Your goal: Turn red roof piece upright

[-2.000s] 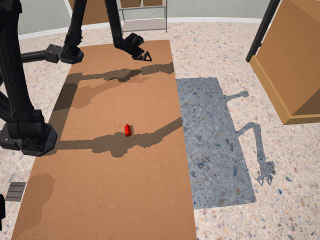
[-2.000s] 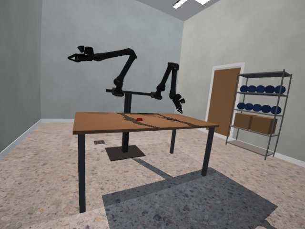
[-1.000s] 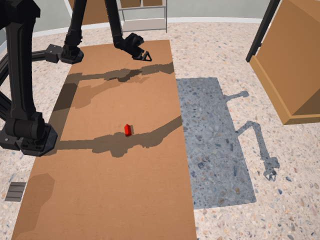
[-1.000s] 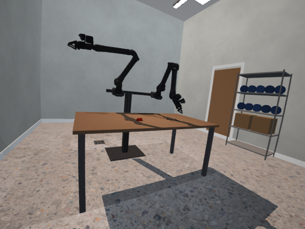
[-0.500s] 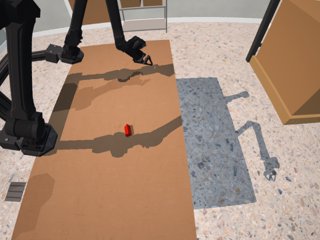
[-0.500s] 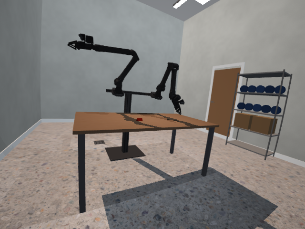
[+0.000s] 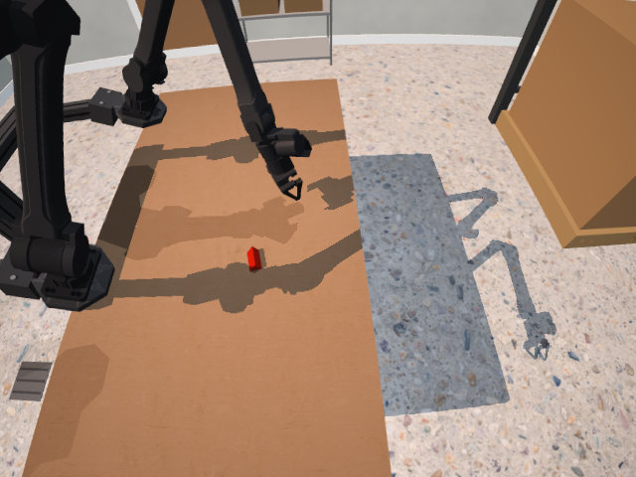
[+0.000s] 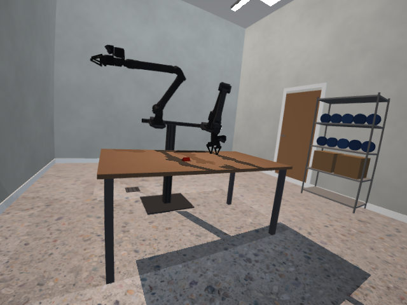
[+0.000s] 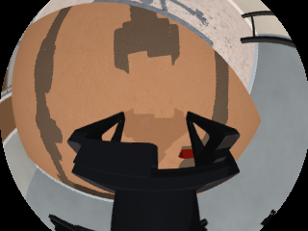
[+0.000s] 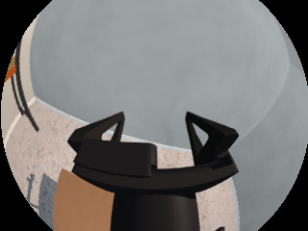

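My left hand is 190 mm to the left of the red roof piece, 130 mm past it and 80 mm above it.
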